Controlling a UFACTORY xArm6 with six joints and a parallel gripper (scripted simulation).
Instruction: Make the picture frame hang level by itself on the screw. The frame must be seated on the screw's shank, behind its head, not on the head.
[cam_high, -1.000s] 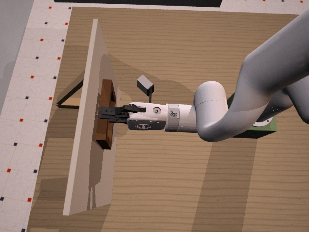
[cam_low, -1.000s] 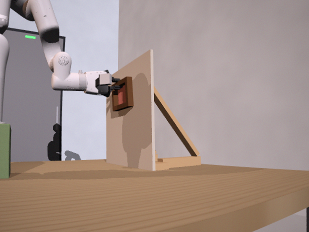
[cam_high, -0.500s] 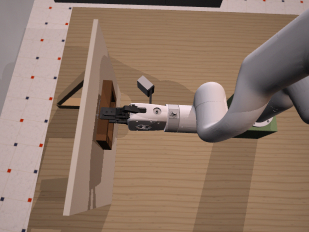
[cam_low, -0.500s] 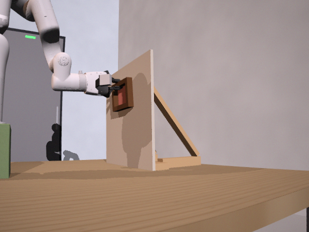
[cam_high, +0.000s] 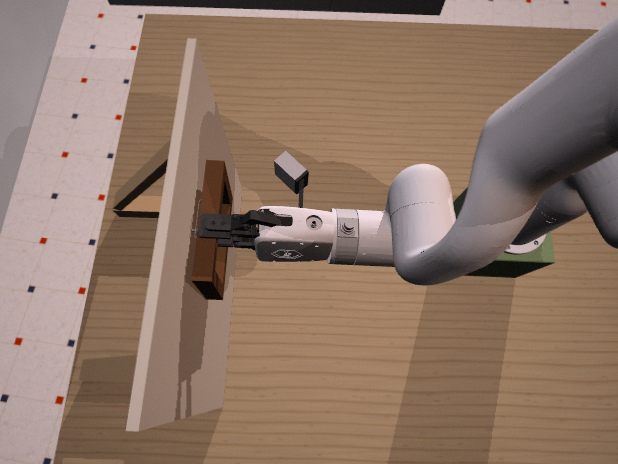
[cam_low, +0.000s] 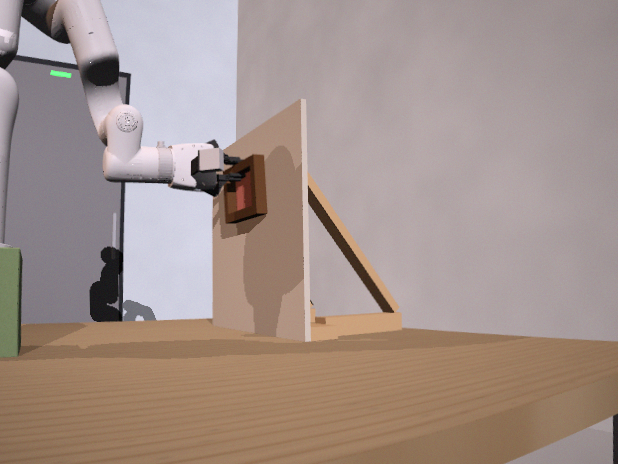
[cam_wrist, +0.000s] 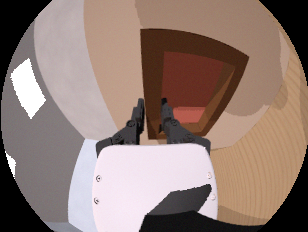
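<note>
My hand is 2 cm short of the brown picture frame, 2 cm to the left of it and 5 cm above it. The rest, counted from my hand: upright board (4 cm ahead, 1 cm to the right, 14 cm below).
</note>
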